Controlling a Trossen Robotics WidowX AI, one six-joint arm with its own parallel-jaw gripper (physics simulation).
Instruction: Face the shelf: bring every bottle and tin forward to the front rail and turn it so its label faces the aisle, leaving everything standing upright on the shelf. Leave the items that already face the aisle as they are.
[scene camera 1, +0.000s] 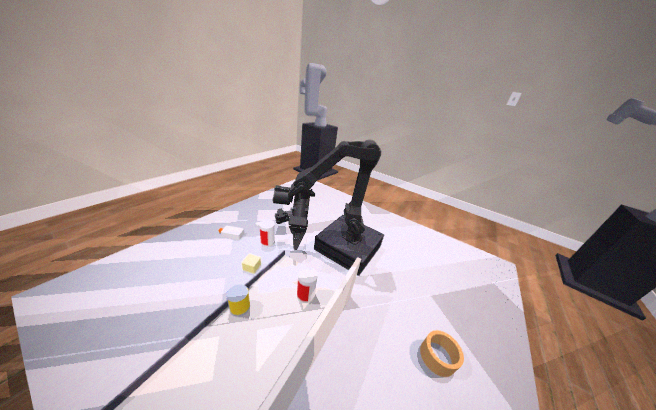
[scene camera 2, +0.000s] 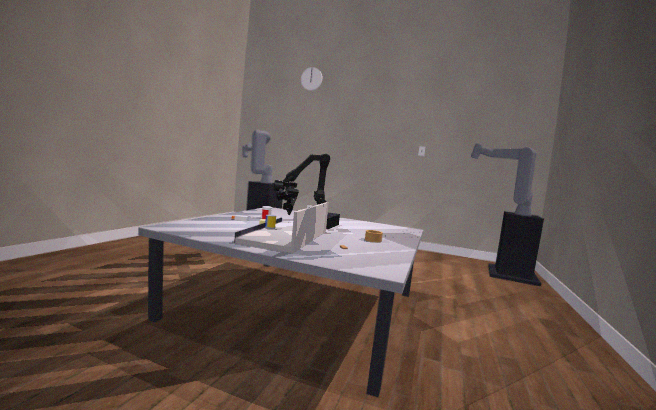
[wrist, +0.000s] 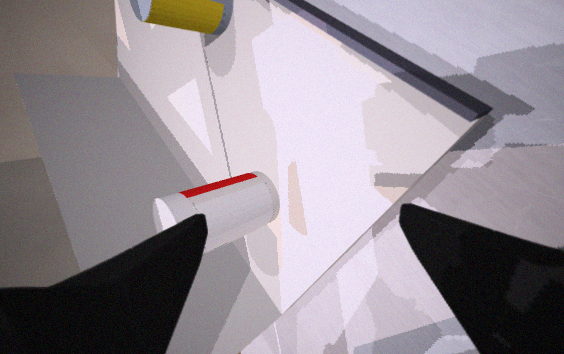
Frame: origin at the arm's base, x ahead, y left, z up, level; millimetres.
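Seen in the pictures: gripper, fingertip midpoint: (scene camera 1: 295, 249) (scene camera 2: 290, 210) (wrist: 302, 217); arm's base, origin of the base link: (scene camera 1: 352, 237).
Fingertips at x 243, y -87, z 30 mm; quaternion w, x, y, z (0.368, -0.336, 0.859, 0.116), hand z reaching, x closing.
Offsets run from my fingertips to a thing's top centre.
My gripper (scene camera 1: 297, 246) (scene camera 2: 289, 213) (wrist: 302, 217) is open and empty above the table, near the end of the dark front rail (scene camera 1: 165, 356) (wrist: 425, 74). A tin with a yellow patch @[225 mm ahead, 12 mm left, 8 mm down] (scene camera 1: 238, 301) (scene camera 2: 271, 222) (wrist: 185, 15) stands upright on the shelf (scene camera 1: 185, 360) (wrist: 320, 100), close to the rail. A white can with a red label @[59 mm ahead, 118 mm left, 21 mm up] (scene camera 1: 306, 288) (wrist: 230, 205) stands farther back, near the back panel (scene camera 1: 332, 312) (scene camera 2: 312, 227); the left fingertip partly covers it in the wrist view. A second red-and-white can @[19 mm back, 188 mm right, 5 mm down] (scene camera 1: 267, 236) stands beyond the shelf's end, beside my gripper.
A pale yellow block @[103 mm ahead, 116 mm right, 66 mm down] (scene camera 1: 251, 263) and a white bottle with an orange cap @[68 mm ahead, 332 mm right, 76 mm down] (scene camera 1: 232, 232) lie on the table outside the rail. An orange ring @[74 mm back, 509 mm left, 54 mm down] (scene camera 1: 430, 360) (scene camera 2: 373, 239) lies behind the back panel, with a small orange piece @[224 mm ahead, 449 mm left, 96 mm down] (scene camera 2: 343, 247). Grey arms stand on pedestals beyond the table.
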